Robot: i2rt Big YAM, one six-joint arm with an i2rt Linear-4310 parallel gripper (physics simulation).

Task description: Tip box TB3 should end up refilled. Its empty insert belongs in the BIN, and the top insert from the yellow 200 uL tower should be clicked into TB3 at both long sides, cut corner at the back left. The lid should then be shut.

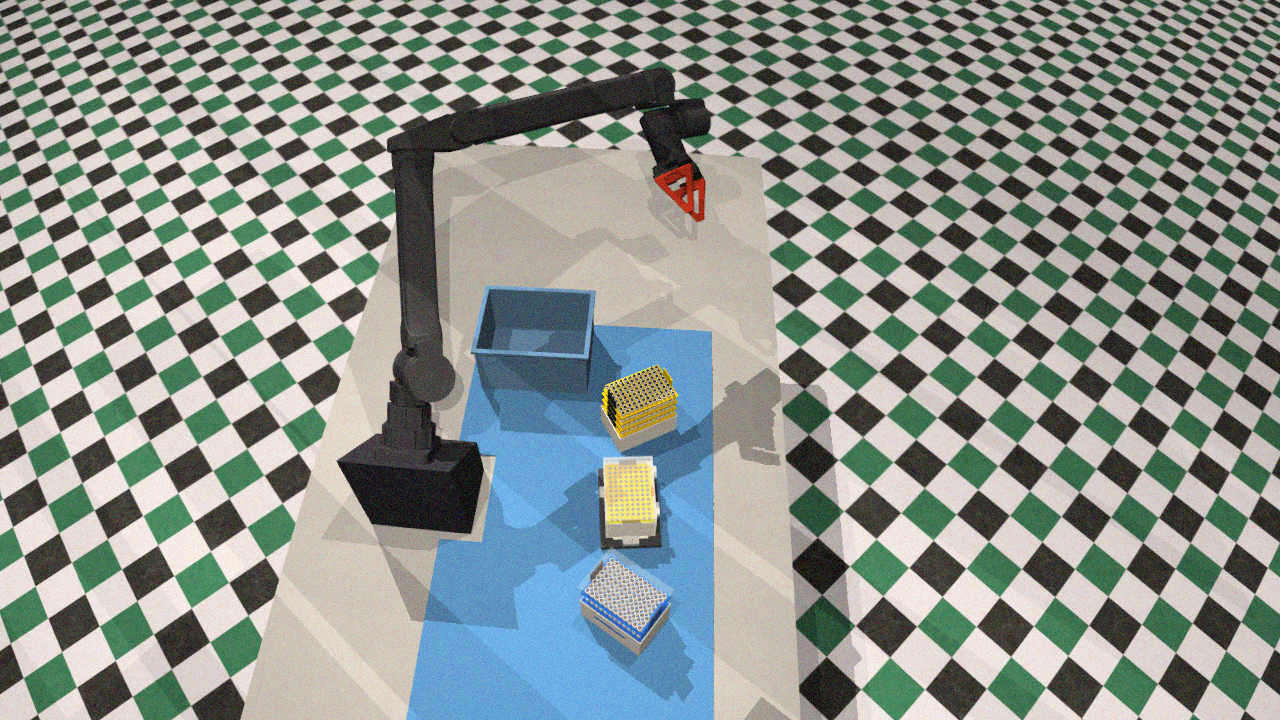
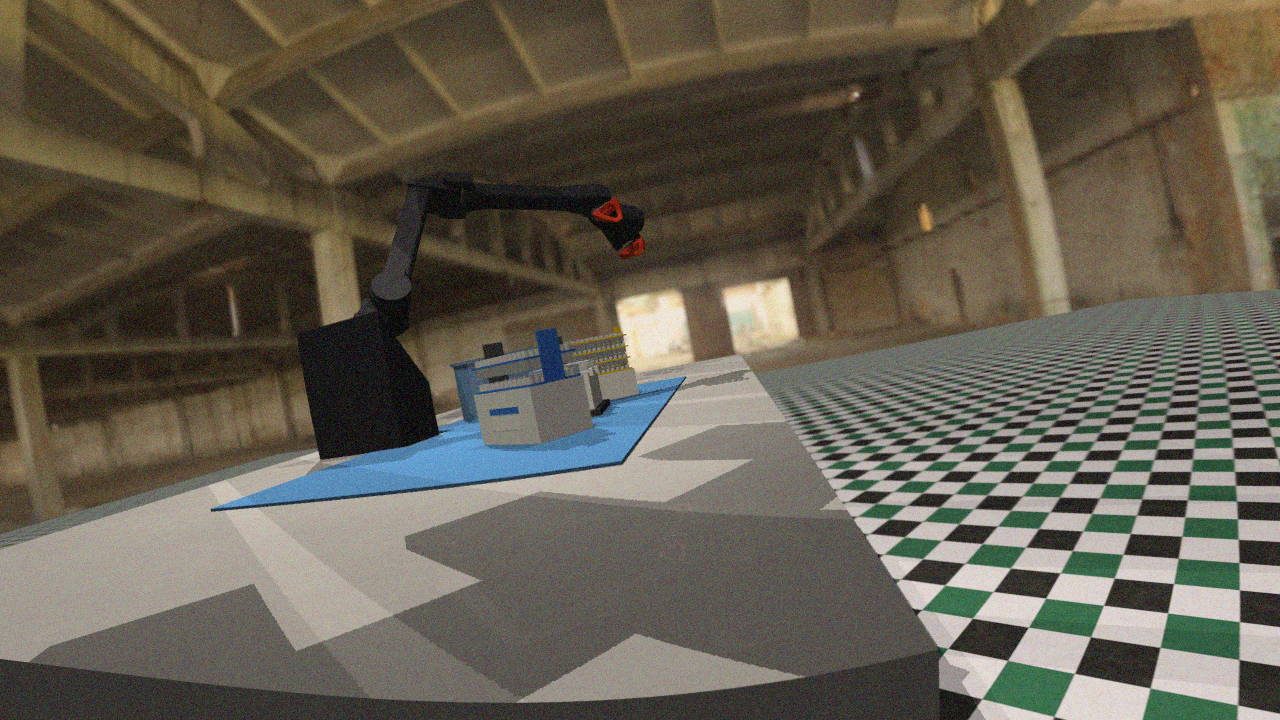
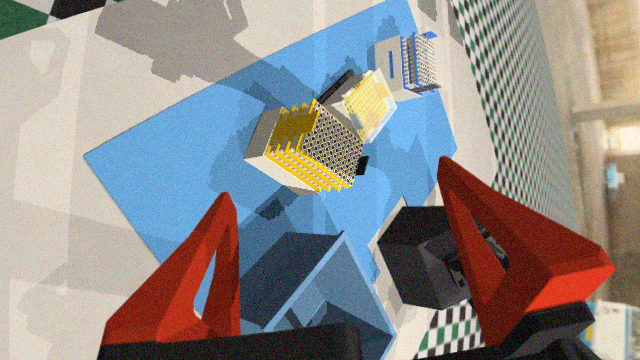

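Tip box TB3 (image 1: 630, 492) (image 3: 369, 105) is a whitish box in a dark holder, its yellow insert showing through a clear lid that lies over the top. Whether the insert holds tips is too small to tell. The yellow 200 uL tower (image 1: 641, 398) (image 2: 613, 351) (image 3: 332, 145) is a stack of several yellow inserts on a white base, turned at an angle near TB3. The blue-grey BIN (image 1: 535, 371) (image 3: 285, 260) is open at the top. My gripper (image 1: 700, 214) (image 2: 620, 231) (image 3: 333, 183) is open and empty, high above the table's far end, beyond the bin and the tower.
A white rack with blue inserts (image 1: 624, 598) (image 2: 535, 411) (image 3: 420, 62) stands on the other side of TB3 from the tower. A blue mat (image 1: 554, 662) (image 2: 402, 479) lies under the boxes. The black arm base (image 1: 411, 488) (image 2: 362, 394) stands left of them.
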